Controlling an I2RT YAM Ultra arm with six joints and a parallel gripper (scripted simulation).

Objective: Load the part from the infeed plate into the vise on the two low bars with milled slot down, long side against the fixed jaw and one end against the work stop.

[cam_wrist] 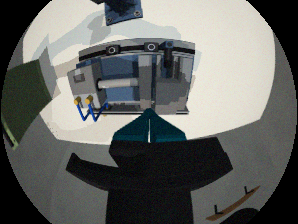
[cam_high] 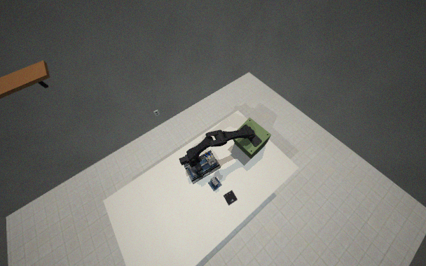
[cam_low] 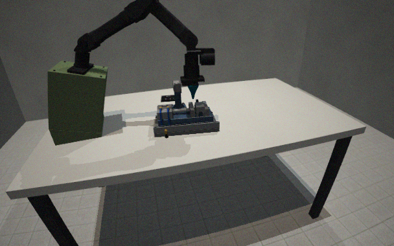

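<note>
Now: hand 6 cm above the grey block part and 3 cm short of it. Round my hand: cylinder rod: 7 cm below, 6 cm behind, 3 cm to the left; then air cylinder: 13 cm behind, 7 cm below, 3 cm to the left; then vise: 11 cm below, 4 cm behind, 2 cm to the left.
</note>
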